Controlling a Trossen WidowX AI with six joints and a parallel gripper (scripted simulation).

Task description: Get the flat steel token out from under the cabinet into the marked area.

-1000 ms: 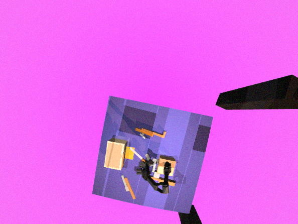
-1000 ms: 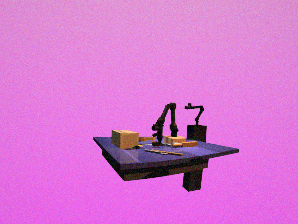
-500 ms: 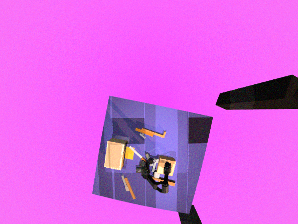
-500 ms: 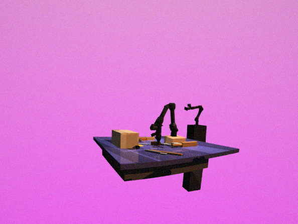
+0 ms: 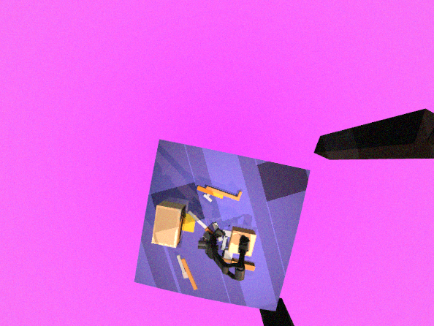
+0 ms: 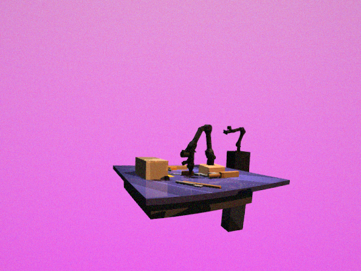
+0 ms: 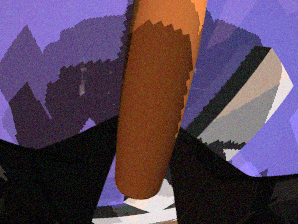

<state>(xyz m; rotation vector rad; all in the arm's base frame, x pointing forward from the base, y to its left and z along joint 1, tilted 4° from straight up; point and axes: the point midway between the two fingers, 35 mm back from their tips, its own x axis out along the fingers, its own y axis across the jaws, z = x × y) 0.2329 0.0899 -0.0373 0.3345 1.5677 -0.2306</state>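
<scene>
My gripper tip is 3 cm past the grey bar and 4 cm to the left of it. Round my gripper tip: small white piece 16 cm ahead, 27 cm to the right; then orange block 25 cm behind, 15 cm to the left, 1 cm above; then orange bar 16 cm ahead, 32 cm to the right.
</scene>
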